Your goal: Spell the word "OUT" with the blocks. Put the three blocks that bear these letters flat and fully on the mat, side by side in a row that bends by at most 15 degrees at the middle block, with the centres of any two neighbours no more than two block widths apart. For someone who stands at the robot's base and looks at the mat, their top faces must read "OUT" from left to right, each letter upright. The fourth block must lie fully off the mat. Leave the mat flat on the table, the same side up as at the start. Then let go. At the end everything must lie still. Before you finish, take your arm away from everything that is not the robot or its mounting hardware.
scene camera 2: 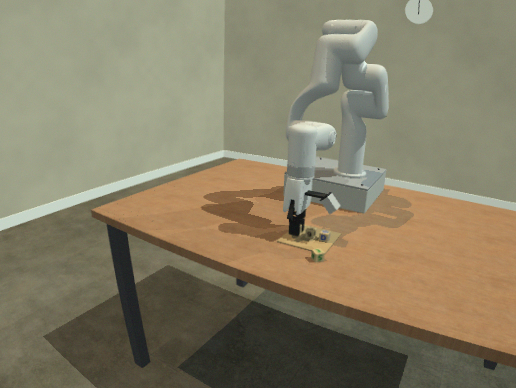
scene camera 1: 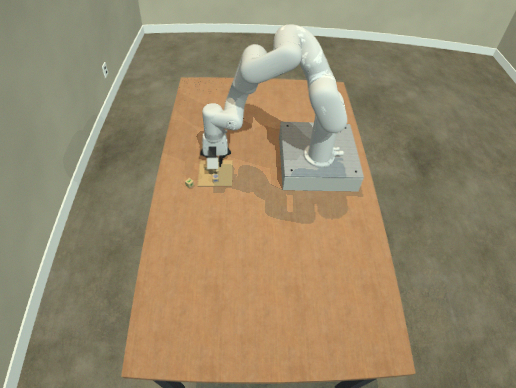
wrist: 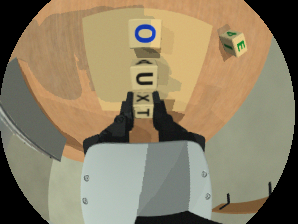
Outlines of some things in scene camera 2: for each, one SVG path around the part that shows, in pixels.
My gripper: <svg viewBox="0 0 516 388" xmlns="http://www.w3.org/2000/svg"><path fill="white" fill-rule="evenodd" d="M287 174L283 212L288 211L287 219L290 219L288 233L299 236L300 223L302 224L301 232L304 231L305 209L310 205L311 196L321 198L320 201L329 214L335 212L340 207L340 204L332 192L325 194L312 191L312 179L314 176L311 178L295 178Z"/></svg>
A tan mat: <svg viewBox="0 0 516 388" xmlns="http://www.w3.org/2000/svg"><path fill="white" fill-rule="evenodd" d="M277 242L308 251L321 248L326 254L340 237L341 233L331 231L329 241L322 242L319 241L319 232L322 229L317 228L314 239L305 238L305 231L309 227L305 225L304 231L299 236L290 235L288 231Z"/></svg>
